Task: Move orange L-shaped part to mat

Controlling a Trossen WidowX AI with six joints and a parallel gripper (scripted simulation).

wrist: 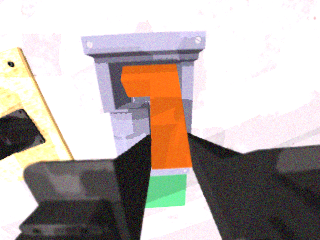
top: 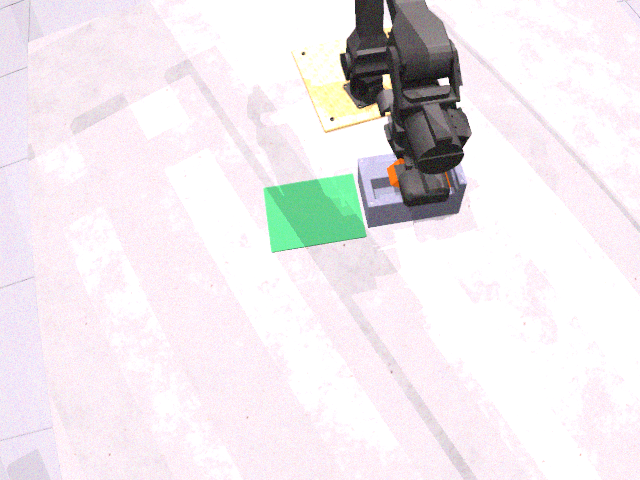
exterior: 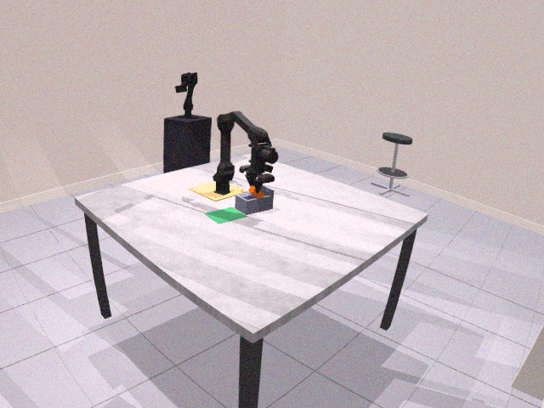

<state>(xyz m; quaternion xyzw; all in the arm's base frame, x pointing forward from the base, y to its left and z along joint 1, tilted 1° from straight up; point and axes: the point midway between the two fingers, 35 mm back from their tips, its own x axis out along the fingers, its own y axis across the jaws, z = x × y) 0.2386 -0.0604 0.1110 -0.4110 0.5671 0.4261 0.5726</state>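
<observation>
The green mat is 60 mm behind my gripper tip, 130 mm to the right of it and 100 mm below it. Also, from my gripper tip: grey tray (10 mm behind, 10 mm to the left, 100 mm below); then orange L-shaped part (40 mm to the left, 30 mm below).
</observation>
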